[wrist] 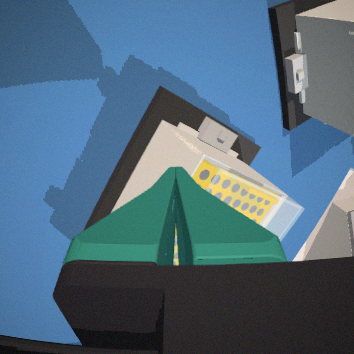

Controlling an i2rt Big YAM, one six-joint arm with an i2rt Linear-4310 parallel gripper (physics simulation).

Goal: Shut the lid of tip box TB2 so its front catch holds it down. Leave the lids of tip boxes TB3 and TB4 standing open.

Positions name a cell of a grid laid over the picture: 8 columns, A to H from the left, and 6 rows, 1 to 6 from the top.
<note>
In view: the gripper (D4) and a clear lid (G4).
</note>
